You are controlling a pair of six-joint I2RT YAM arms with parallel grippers.
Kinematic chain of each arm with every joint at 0, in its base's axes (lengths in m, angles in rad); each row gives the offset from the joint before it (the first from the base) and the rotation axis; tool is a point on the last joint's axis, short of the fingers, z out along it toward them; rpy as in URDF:
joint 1: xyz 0 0 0.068 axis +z
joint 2: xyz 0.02 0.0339 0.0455 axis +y
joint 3: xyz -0.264 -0.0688 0 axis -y
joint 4: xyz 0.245 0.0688 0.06 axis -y
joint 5: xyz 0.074 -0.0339 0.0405 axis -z
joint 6: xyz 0.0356 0 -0.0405 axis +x
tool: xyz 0 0 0 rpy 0 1.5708 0
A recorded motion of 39 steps. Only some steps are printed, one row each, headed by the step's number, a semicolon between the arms.
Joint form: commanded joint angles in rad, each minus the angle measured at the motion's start. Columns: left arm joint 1, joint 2, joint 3, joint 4, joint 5, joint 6; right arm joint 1, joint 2, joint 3, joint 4, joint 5, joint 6.
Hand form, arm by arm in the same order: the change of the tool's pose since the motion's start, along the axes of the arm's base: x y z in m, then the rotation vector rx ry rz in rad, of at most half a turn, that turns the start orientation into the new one. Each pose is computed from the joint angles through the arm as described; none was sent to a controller.
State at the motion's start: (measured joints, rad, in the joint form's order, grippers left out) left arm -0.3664 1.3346 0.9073 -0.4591 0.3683 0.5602; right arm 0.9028 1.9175 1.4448 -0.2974 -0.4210 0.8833
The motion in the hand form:
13: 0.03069 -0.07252 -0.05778 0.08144 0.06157 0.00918; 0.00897 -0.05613 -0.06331 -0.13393 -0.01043 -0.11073
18: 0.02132 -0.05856 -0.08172 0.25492 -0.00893 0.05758; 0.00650 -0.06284 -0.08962 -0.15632 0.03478 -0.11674
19: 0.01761 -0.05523 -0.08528 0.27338 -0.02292 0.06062; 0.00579 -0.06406 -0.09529 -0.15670 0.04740 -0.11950
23: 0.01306 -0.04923 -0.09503 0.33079 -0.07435 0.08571; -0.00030 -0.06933 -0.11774 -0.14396 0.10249 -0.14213
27: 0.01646 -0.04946 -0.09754 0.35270 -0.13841 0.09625; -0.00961 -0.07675 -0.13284 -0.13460 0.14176 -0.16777
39: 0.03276 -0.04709 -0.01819 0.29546 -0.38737 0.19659; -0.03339 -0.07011 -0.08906 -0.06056 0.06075 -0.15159
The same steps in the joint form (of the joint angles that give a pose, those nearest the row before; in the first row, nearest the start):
13: -0.1862 0.3225 0.0748 0.1939 -0.1557 -0.1319; -0.0996 -0.0331 -0.2742 0.1244 0.0783 -0.0609
18: -0.1837 0.3179 -0.0231 0.2463 -0.3302 -0.0554; -0.1083 0.0024 -0.3332 0.1770 0.0636 -0.0480
19: -0.1831 0.3074 -0.0513 0.2655 -0.3499 -0.0430; -0.1097 0.0110 -0.3462 0.1930 0.0578 -0.0403
23: -0.1828 0.3022 -0.1073 0.3309 -0.4243 -0.0145; -0.1100 0.0400 -0.4135 0.2832 0.0351 0.0135
27: -0.1828 0.3130 -0.1218 0.4001 -0.4687 0.0168; -0.1069 0.0452 -0.4863 0.3618 0.0269 0.0628
39: -0.1598 0.1681 -0.0002 0.3911 -0.5559 0.0632; -0.0418 -0.1148 -0.5257 0.3597 0.0709 0.0910

